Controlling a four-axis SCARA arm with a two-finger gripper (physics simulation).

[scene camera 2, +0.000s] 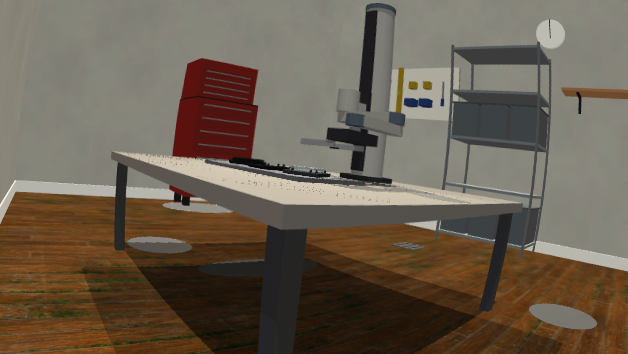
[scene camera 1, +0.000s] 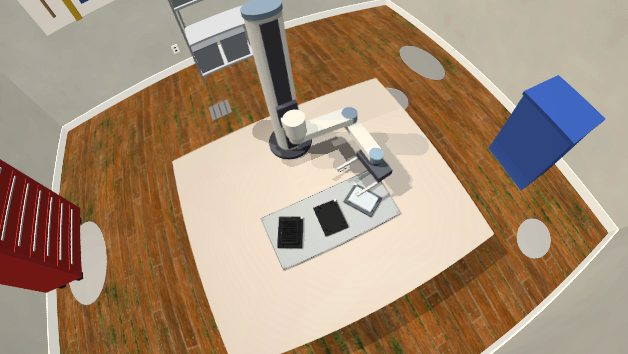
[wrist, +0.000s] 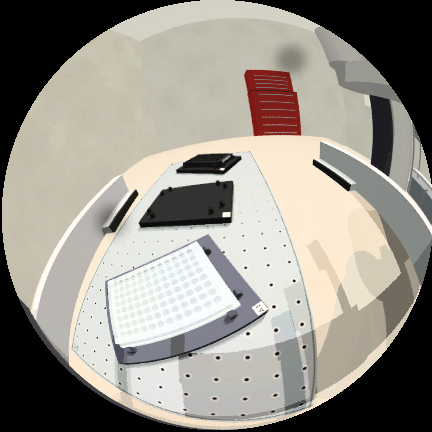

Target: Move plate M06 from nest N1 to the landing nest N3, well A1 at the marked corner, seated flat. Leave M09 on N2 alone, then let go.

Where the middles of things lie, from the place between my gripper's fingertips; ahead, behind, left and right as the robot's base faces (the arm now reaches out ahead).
My gripper is now 10 cm above the white well plate [wrist: 181,291], 8 cm short of it and 6 cm to the right of it.
